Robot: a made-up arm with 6 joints. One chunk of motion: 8 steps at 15 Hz.
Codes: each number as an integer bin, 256 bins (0 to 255) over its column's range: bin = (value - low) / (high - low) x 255, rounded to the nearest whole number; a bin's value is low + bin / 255 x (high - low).
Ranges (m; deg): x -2.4..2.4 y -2.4..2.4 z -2.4..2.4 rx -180..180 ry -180..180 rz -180..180
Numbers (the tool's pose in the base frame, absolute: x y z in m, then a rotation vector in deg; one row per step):
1: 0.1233 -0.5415 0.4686 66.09 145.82 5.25
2: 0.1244 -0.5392 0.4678 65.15 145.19 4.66
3: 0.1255 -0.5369 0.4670 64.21 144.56 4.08
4: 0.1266 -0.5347 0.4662 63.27 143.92 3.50
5: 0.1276 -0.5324 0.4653 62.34 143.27 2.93
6: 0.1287 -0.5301 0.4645 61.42 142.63 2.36
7: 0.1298 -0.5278 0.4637 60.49 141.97 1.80
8: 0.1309 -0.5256 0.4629 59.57 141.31 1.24
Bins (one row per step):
1: 134 99 152 174 231 131
2: 134 99 152 174 230 131
3: 134 99 152 173 230 130
4: 134 99 152 172 229 130
5: 134 99 152 172 229 130
6: 134 99 152 171 229 129
7: 134 99 152 170 228 129
8: 134 100 152 170 228 128

